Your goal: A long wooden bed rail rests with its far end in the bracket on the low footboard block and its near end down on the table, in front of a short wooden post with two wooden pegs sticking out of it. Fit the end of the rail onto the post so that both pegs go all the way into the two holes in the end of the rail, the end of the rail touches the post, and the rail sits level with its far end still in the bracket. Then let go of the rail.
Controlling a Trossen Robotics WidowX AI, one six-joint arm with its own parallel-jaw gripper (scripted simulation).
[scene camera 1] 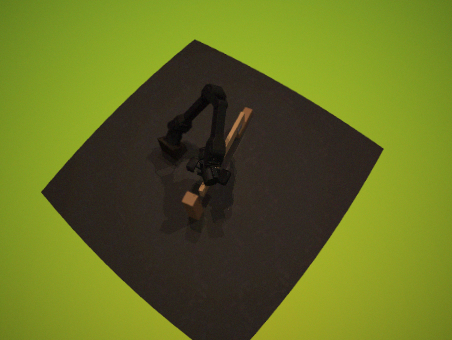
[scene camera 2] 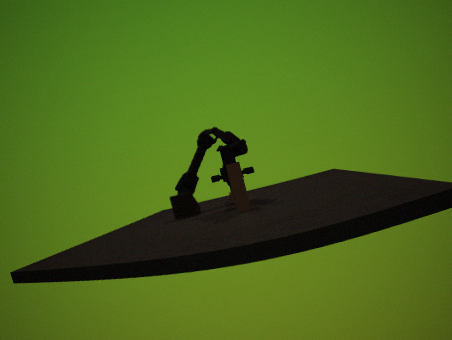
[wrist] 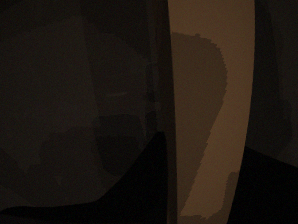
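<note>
My gripper is shown in the pictures, together with a wooden rail.
</note>
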